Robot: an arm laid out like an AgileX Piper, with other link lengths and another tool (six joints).
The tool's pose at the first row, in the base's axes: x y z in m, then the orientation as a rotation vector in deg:
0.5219 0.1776 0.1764 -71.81 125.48 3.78
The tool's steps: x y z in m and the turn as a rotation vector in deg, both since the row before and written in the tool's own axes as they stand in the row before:
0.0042 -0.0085 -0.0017 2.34 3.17 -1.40
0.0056 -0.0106 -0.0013 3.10 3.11 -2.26
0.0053 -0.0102 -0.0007 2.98 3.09 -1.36
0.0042 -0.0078 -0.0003 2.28 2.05 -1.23
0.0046 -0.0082 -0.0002 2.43 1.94 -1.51
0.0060 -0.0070 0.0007 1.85 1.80 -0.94
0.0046 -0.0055 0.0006 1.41 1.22 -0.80
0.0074 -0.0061 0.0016 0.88 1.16 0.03
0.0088 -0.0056 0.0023 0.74 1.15 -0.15
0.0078 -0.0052 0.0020 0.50 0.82 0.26
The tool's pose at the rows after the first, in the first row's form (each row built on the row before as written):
0.5263 0.1691 0.1777 -72.93 126.70 -1.34
0.5319 0.1585 0.1792 -74.50 126.95 -7.66
0.5375 0.1486 0.1812 -75.02 127.61 -13.55
0.5416 0.1410 0.1831 -75.52 127.63 -17.93
0.5458 0.1329 0.1855 -76.20 127.23 -22.51
0.5490 0.1243 0.1867 -76.46 127.24 -26.17
0.5515 0.1177 0.1879 -76.73 127.04 -28.88
0.5538 0.1083 0.1883 -76.28 127.51 -30.69
0.5555 0.0978 0.1878 -76.10 127.94 -32.42
0.5570 0.0883 0.1877 -75.54 128.45 -33.49

